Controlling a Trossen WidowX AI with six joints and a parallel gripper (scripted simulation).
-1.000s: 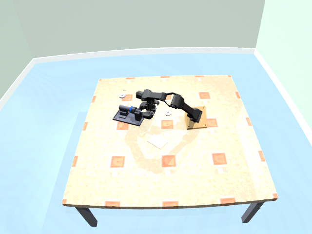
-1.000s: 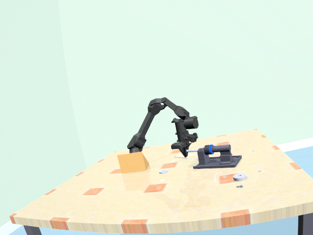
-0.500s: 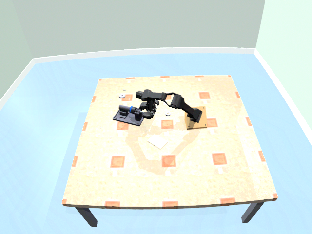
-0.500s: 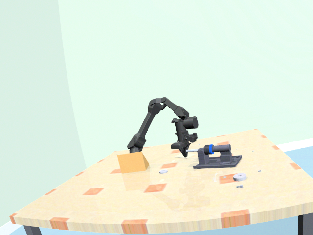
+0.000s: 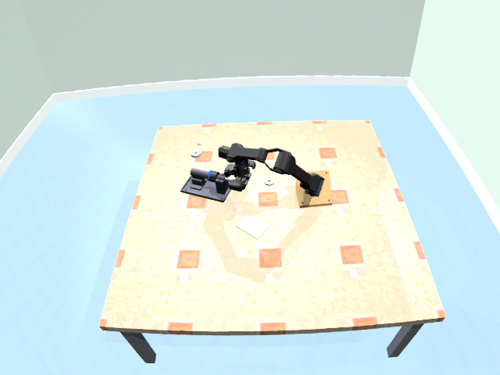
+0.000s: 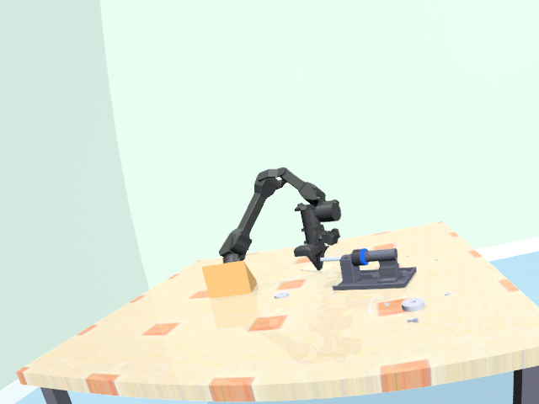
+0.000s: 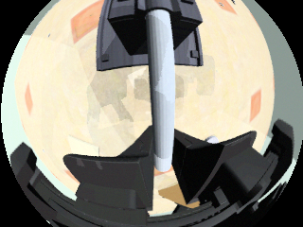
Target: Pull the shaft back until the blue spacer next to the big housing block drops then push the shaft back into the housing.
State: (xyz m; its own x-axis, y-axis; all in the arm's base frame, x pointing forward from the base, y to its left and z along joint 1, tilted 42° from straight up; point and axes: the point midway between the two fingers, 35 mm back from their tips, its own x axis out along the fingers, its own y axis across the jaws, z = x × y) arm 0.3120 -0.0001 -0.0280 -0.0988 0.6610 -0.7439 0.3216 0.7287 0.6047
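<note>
The steel shaft lies 70 mm ahead of my gripper tip, 30 mm above it and 20 mm to the right of it. Round my gripper tip: dark spacer 140 mm ahead, 50 mm to the right, 30 mm above; pale sheet 190 mm to the left, 40 mm below, 40 mm behind; blue spacer 150 mm ahead, 50 mm to the right, 30 mm above.
</note>
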